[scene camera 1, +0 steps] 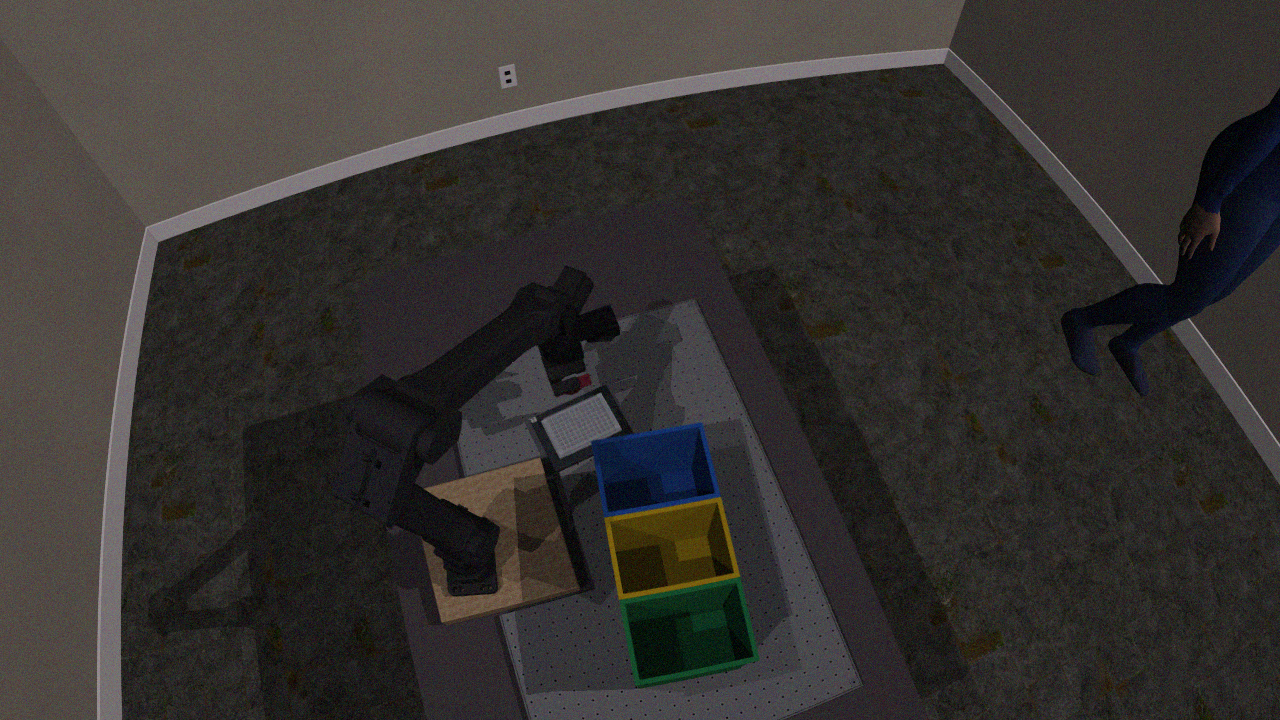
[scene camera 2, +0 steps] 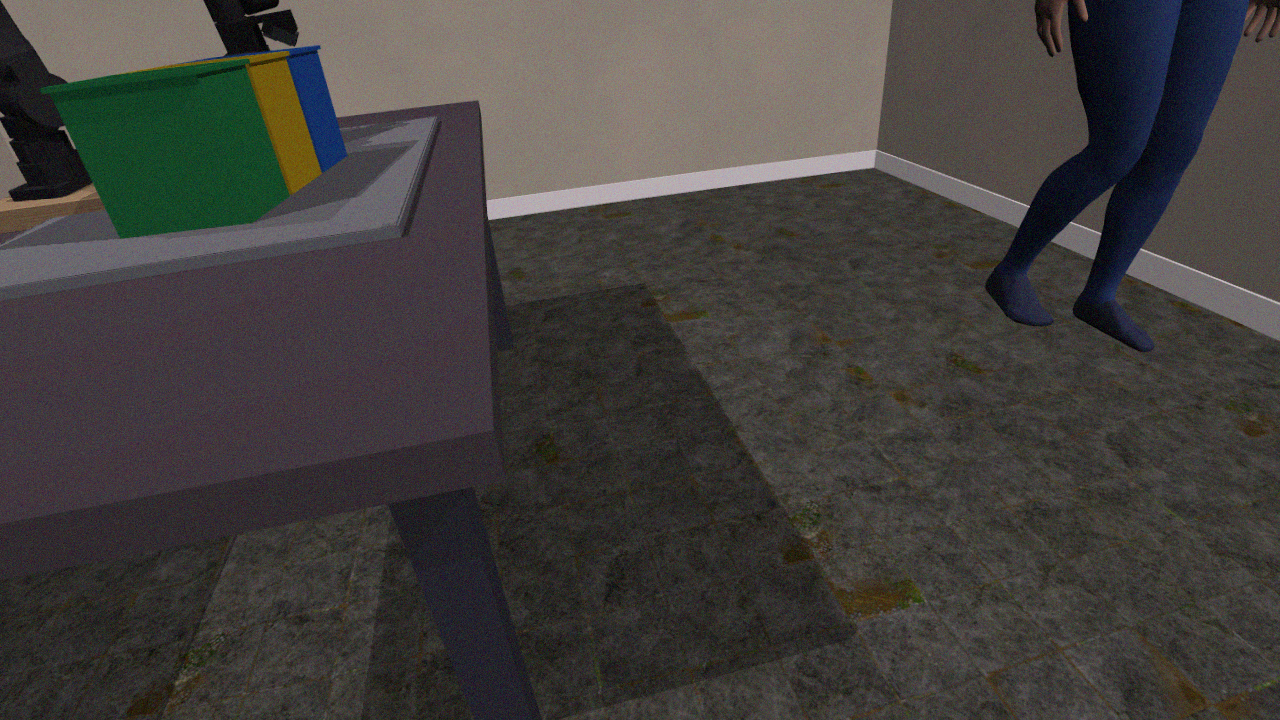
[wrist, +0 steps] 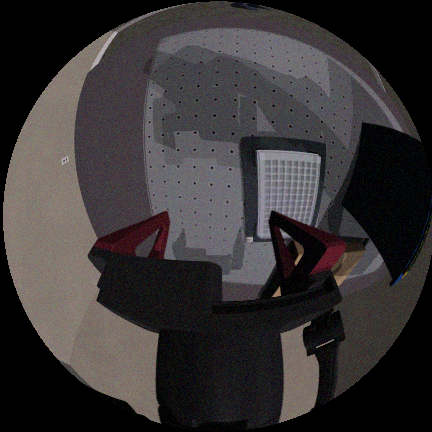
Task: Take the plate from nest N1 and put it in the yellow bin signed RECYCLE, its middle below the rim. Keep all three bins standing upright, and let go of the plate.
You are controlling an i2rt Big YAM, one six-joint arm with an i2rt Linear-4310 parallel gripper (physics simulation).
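Places are measured from the arm's base along level axes (x left, y ahead, z down), in centimetres.
Pixels of known places: gripper, between the fingertips: (scene camera 1: 565, 369) (wrist: 218, 216); arm's base, origin of its link: (scene camera 1: 471, 561) (scene camera 2: 64, 186).
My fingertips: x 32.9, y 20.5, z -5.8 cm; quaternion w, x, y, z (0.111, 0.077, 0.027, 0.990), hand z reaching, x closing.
For each thing: its top centre in the pictures, then the offset to it from my fingertips. "spot": a spot on its surface instead.
- white gridded plate, centre of its top: (wrist: 289, 200) (scene camera 1: 580, 423) dx -8.3, dy +1.5, dz +5.8 cm
- yellow bin, centre of its top: (scene camera 1: 671, 547) (scene camera 2: 205, 61) dx -38.6, dy +13.0, dz -9.6 cm
- blue bin, centre of its top: (scene camera 1: 654, 468) (scene camera 2: 248, 54) dx -25.6, dy +12.5, dz -9.6 cm
- green bin, centre of its top: (scene camera 1: 689, 631) (scene camera 2: 150, 71) dx -51.6, dy +13.5, dz -9.6 cm
- large dark shape, a spot on its surface: (wrist: 387, 200) spot: dx -19.7, dy +9.6, dz -1.3 cm
The white gridded plate (scene camera 1: 580, 425) (wrist: 289, 192) lies flat in the dark frame of its nest (scene camera 1: 623, 420) (wrist: 282, 143). The nest label N1 is not readable. My gripper (scene camera 1: 572, 385) (wrist: 218, 216) is open, with nothing between its red fingers. It is above the table, beside the nest on the side away from the bins; in the wrist view the right fingertip overlaps the plate's lower edge. The yellow bin (scene camera 1: 662, 525) (scene camera 2: 284, 116) stands upright between the blue bin (scene camera 1: 648, 454) (scene camera 2: 317, 107) and the green bin (scene camera 1: 675, 601) (scene camera 2: 179, 152). No RECYCLE sign shows.
The blue bin stands close to the nest. A large dark shape (wrist: 387, 200) fills the wrist view's right side. My arm's base stands on a wooden board (scene camera 1: 496, 492) beside the bins. A person in blue (scene camera 1: 1239, 205) (scene camera 2: 1127, 89) is on the floor away from the table.
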